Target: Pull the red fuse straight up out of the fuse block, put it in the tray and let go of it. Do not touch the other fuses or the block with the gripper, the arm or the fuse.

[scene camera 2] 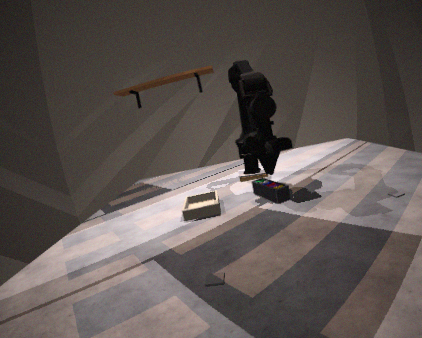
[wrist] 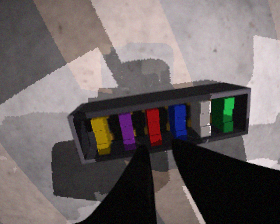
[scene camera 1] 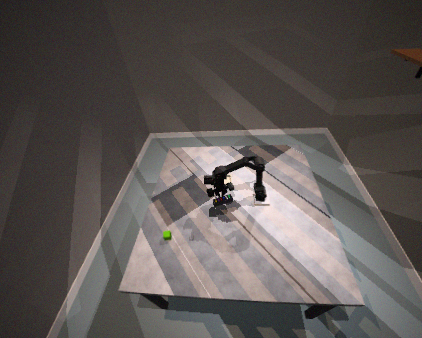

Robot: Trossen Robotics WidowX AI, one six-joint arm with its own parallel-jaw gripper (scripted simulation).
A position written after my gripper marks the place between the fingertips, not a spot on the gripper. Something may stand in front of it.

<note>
In view: my gripper (scene camera 2: 269, 174) and a beige tray (scene camera 2: 206, 204).
My gripper shows as well in the wrist view (wrist: 159, 149).
</note>
